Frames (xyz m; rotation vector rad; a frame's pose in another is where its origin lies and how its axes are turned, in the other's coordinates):
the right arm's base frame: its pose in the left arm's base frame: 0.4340 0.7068 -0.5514 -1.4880 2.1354 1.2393
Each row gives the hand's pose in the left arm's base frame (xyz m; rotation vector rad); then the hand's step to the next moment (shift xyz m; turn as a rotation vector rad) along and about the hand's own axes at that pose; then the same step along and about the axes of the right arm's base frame.
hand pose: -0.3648 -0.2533 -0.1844 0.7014 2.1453 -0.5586
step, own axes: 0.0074 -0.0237 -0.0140 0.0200 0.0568 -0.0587
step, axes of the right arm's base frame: 0.0128 0.0253 -0.0025 -0.0568 0.0197 0.0588
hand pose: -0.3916 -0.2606 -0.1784 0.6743 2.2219 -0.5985
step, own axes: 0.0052 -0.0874 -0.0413 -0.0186 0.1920 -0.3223
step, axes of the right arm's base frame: 0.0350 0.0830 -0.0355 -0.3077 0.1520 0.1526
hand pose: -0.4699 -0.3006 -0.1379 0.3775 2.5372 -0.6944
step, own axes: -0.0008 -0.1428 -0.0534 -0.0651 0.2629 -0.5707
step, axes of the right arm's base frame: 0.0288 0.1016 -0.1100 -0.5300 0.2866 0.1899
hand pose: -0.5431 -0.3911 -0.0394 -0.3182 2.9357 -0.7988
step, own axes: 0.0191 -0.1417 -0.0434 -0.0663 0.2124 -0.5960
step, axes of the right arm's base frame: -0.0030 0.0417 -0.1435 -0.5435 0.3009 0.1369
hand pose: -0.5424 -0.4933 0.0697 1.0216 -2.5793 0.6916
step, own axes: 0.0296 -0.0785 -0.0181 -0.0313 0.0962 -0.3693
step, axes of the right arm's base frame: -0.0126 -0.0104 -0.0843 -0.3366 0.1757 0.0497
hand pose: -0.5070 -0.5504 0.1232 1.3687 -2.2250 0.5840
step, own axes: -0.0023 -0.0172 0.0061 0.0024 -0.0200 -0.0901
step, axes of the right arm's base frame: 0.0016 -0.0165 -0.0081 -0.0884 0.0150 -0.0222
